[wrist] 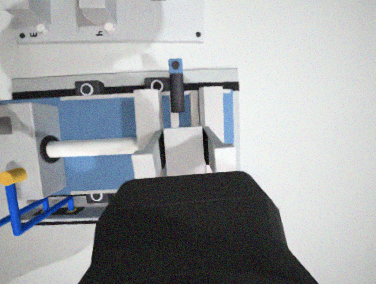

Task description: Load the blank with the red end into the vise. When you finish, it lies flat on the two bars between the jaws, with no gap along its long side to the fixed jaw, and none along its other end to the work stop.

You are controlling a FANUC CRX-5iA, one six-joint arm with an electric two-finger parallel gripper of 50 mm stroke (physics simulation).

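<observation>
My gripper (183, 140) is shut on the pale grey blank (183, 142), gripping it by its two long sides. The blank's far end points up the view toward the work stop (177, 92), a dark cylinder on a blue mount; a gap shows between them. The red end is hidden by the gripper body. The blank appears over the space between the movable jaw (148, 110) and the fixed jaw (212, 107) of the vise (100, 117). Parts of the two bars (175, 120) (195, 107) show beyond the blank. Its height above them and its gap to the fixed jaw cannot be told.
A white spindle (92, 147) runs from the grey end block (50, 150) to the movable jaw. A blue crank with an orange knob (13, 176) is at lower left. A light plate (150, 27) with grey blocks and letters lies beyond the vise. Round-ringed clamps (86, 89) (156, 85) line the vise's edge.
</observation>
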